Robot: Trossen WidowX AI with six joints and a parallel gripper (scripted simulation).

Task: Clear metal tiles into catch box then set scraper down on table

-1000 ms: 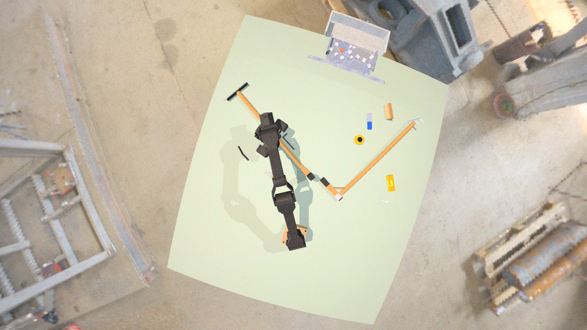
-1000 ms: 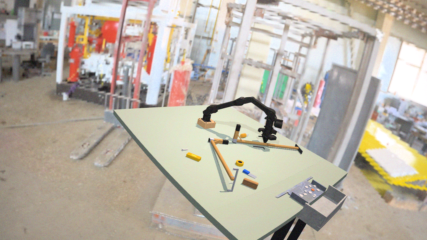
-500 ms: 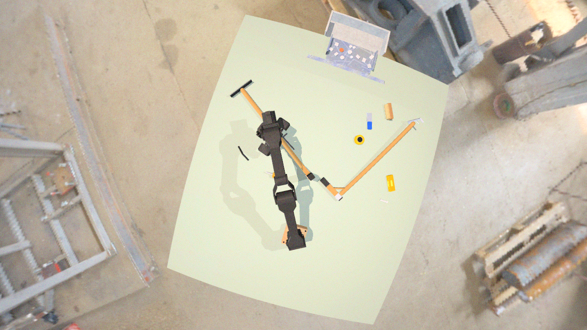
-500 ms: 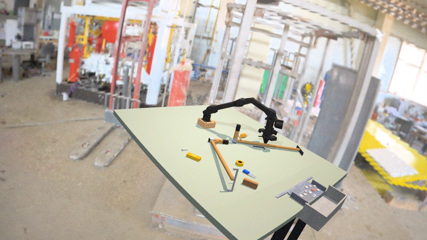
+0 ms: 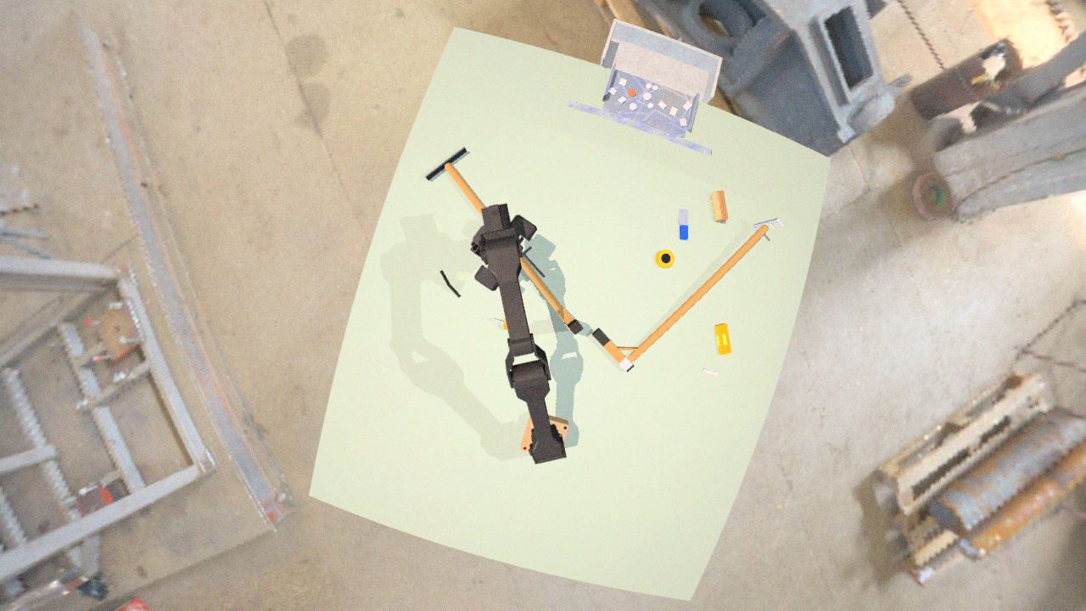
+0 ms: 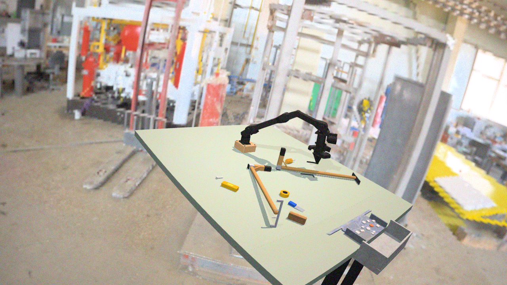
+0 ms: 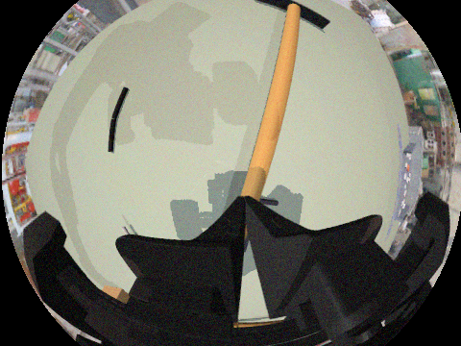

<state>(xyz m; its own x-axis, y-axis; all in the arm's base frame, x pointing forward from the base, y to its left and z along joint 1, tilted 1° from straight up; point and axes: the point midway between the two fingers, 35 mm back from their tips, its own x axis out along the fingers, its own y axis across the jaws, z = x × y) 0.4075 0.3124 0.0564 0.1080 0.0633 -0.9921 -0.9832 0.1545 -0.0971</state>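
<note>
Right now the long scraper is 3 cm ahead of my gripper tip, 1 cm to the left of it and 1 cm below it. The rest, counted from my gripper tip: black bent piece 14 cm behind, 12 cm to the left, 7 cm below; then yellow tape roll 19 cm ahead, 40 cm to the right, 6 cm below; then yellow-handled screwdriver 17 cm behind, 9 cm to the right, 5 cm below.
</note>
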